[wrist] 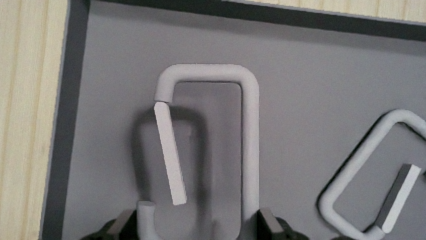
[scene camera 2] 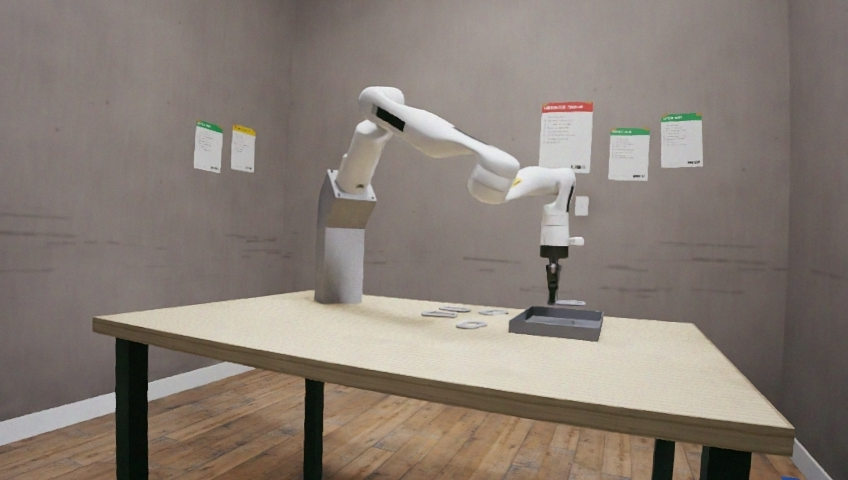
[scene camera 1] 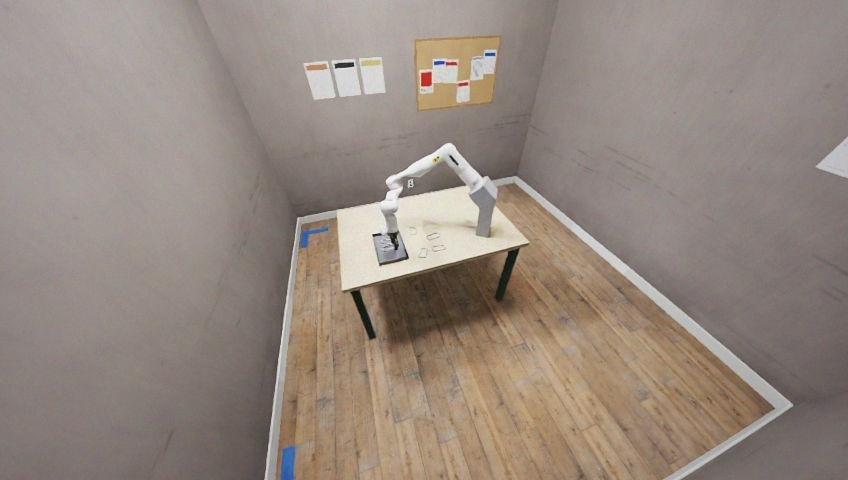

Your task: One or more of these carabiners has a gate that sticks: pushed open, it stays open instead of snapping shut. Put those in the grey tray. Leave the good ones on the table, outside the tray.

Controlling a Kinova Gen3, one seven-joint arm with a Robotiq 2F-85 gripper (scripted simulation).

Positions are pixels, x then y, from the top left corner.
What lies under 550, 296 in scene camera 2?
My gripper.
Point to a grey tray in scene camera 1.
401, 254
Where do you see a carabiner gate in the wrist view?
162, 113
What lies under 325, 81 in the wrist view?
A grey tray.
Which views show the grey tray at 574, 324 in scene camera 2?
The wrist view, scene camera 2 and scene camera 1: all of them.
